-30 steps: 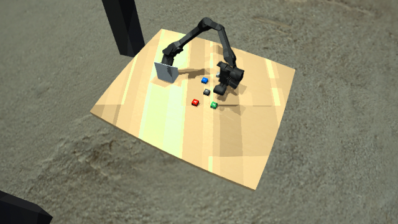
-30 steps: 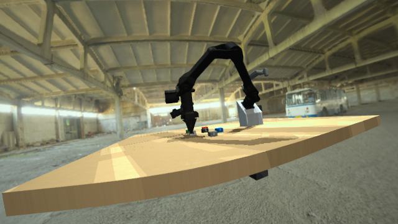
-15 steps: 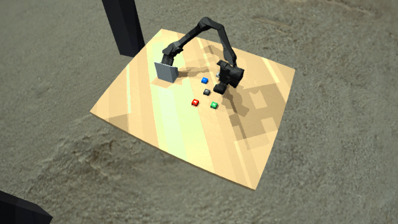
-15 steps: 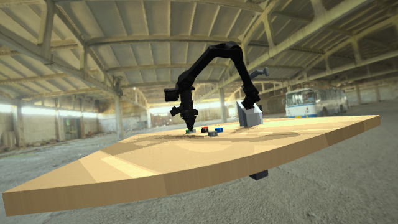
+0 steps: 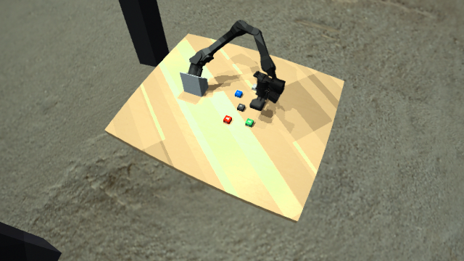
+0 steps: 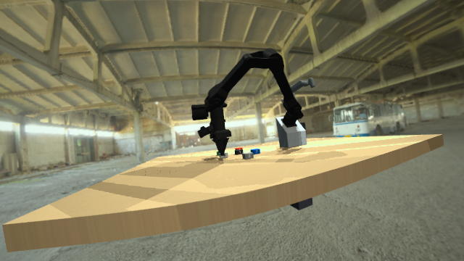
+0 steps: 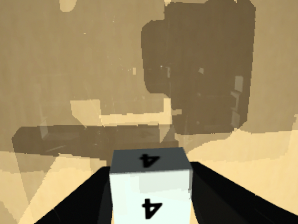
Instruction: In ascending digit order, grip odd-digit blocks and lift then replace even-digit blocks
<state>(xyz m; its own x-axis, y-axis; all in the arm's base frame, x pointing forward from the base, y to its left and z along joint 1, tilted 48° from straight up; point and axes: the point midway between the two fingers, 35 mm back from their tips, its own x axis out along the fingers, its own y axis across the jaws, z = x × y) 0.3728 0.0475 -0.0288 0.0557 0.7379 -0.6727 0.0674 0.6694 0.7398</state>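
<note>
Now: gripper tip 1 cm past the white block. The rest, counted from my gripper tip: black block 10 cm behind, 5 cm to the right; then grey block 7 cm behind, 11 cm to the left; then green block 2 cm behind, 12 cm to the right.
</note>
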